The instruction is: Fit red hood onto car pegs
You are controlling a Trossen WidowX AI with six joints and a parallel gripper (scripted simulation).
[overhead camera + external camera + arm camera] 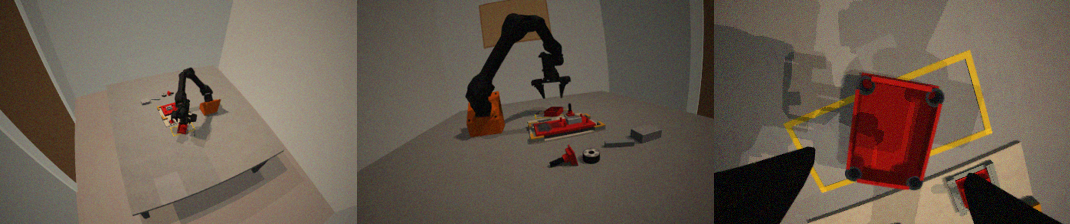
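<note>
Now: the red hood 70 mm below my gripper tip. Also, from my gripper tip: black wheel 430 mm to the right, 70 mm below, 30 mm ahead; grey engine block 220 mm to the right, 50 mm below, 40 mm ahead; jig 200 mm to the right, 70 mm below, 10 mm ahead.
</note>
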